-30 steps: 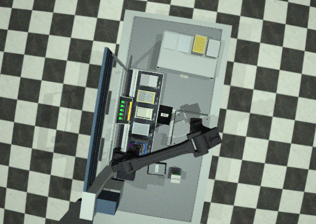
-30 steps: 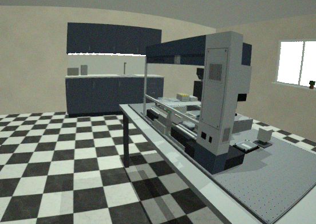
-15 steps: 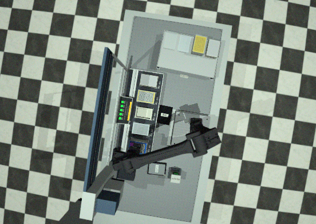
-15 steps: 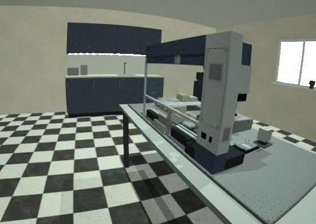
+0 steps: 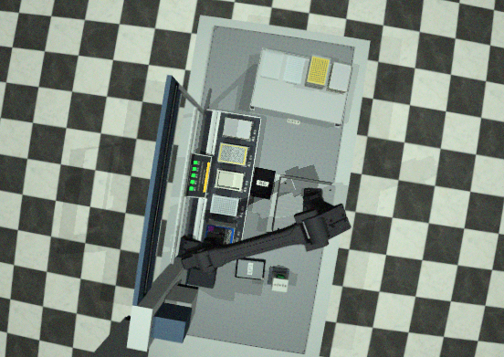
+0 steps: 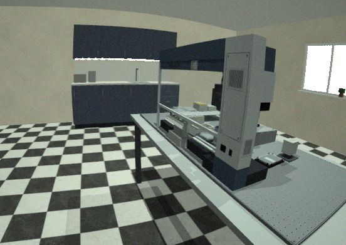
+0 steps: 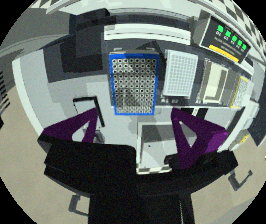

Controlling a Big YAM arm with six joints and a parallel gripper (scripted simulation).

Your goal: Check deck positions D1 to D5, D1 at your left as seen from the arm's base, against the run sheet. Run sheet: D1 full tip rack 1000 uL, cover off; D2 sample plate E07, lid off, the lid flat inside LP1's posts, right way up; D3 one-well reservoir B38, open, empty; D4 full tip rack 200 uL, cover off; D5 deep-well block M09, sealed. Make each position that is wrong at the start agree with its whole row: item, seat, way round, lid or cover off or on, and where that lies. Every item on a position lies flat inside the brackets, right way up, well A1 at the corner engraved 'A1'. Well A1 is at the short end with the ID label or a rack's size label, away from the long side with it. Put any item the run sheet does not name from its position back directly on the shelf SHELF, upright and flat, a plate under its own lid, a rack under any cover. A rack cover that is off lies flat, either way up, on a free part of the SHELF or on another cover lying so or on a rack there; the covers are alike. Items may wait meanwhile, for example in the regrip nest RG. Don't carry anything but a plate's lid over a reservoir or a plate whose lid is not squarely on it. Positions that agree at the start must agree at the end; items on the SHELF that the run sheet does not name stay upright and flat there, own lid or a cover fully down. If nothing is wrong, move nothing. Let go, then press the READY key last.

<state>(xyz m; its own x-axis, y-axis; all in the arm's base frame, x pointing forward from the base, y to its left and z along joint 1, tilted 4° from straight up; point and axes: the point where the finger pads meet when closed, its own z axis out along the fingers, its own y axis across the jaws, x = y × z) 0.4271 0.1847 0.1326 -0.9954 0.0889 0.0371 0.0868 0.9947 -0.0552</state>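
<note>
Now: the blue-framed tip rack 1 cm ahead of my hand and 10 cm below it. Round my hand: cream reservoir (2 cm behind, 25 cm to the right, 16 cm below); clear plate (12 cm to the right, 16 cm below); gantry housing (18 cm ahead, 21 cm to the left, 5 cm above).
</note>
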